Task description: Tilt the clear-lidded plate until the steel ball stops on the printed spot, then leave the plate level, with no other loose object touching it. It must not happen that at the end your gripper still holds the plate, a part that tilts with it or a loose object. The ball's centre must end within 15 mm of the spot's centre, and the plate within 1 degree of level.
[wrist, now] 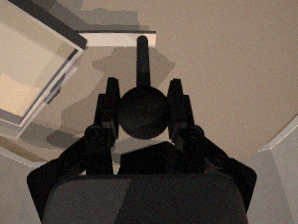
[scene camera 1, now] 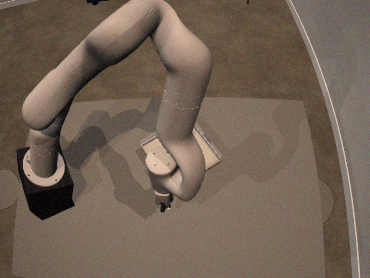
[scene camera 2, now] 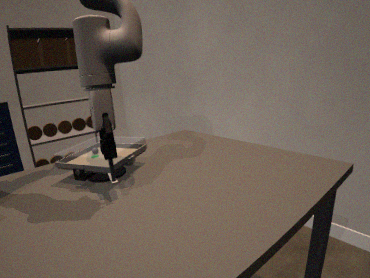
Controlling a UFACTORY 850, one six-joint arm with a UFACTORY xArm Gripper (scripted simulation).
Scene:
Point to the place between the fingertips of my gripper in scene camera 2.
109, 156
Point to a clear-lidded plate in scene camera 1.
212, 156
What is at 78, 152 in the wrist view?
My gripper.

